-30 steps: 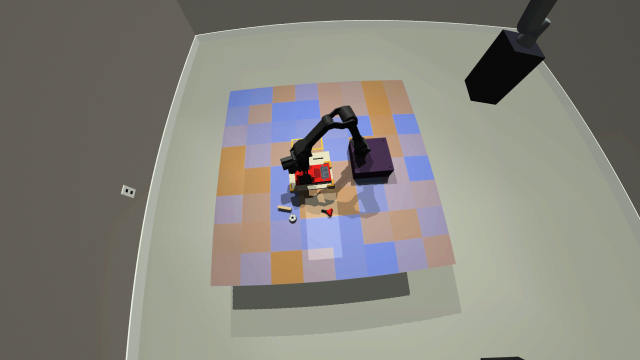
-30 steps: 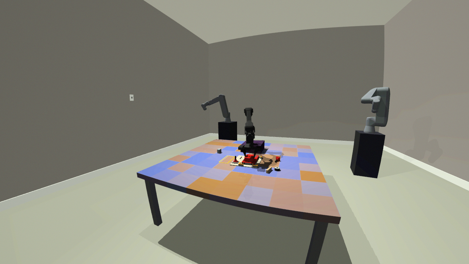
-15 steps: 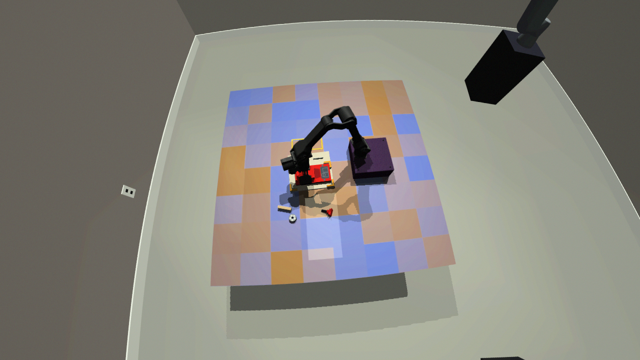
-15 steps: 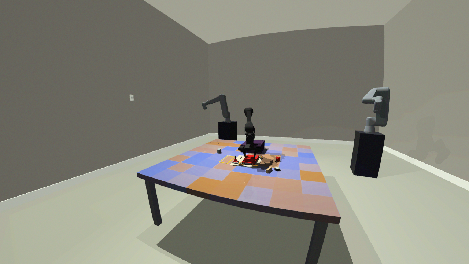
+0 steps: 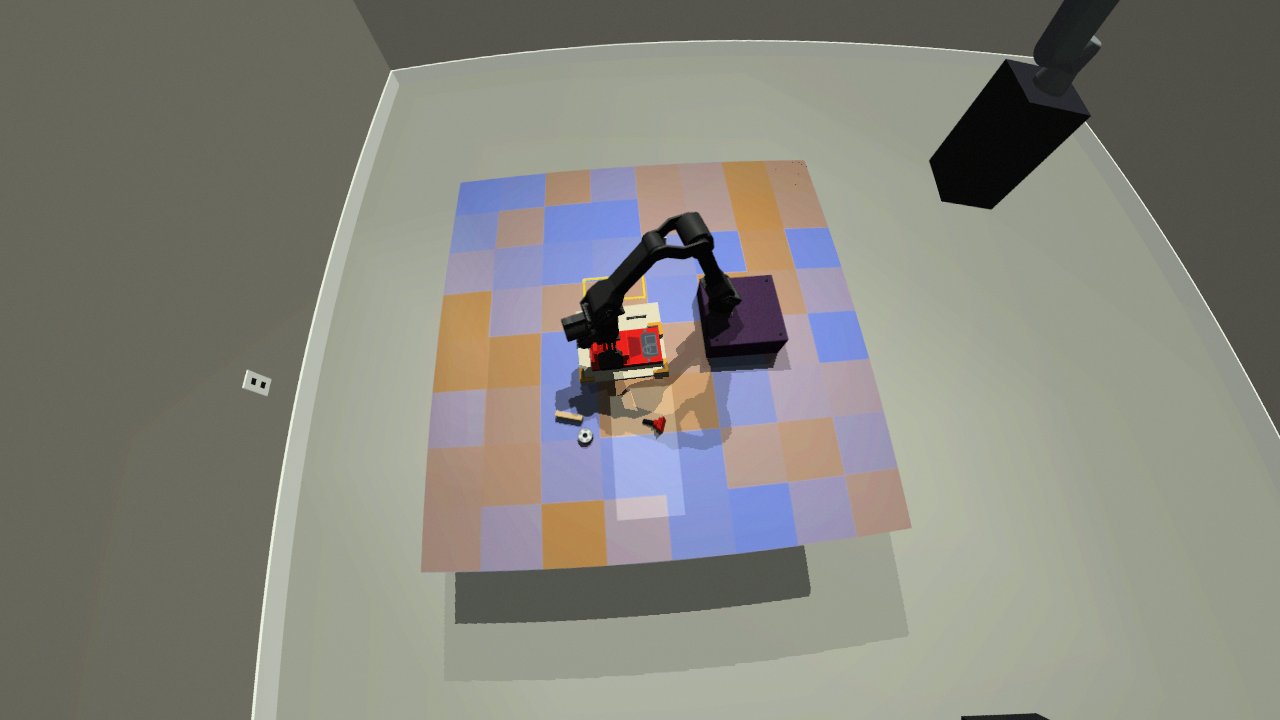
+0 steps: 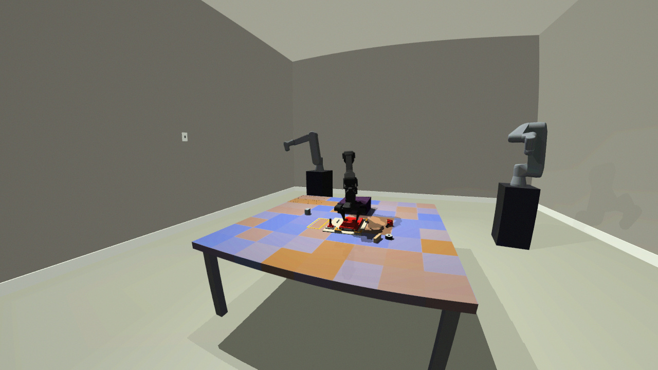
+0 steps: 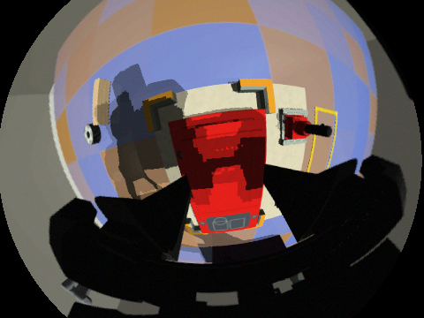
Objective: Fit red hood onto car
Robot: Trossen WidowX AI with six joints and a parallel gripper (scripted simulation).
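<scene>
The red hood is 1 cm above my gripper tip. Also, from my gripper tip: wooden block (9 cm ahead, 20 cm to the left, 3 cm below); grey engine block (1 cm to the left, 1 cm below); cream jig (2 cm behind, 2 cm to the right, 3 cm below).
</scene>
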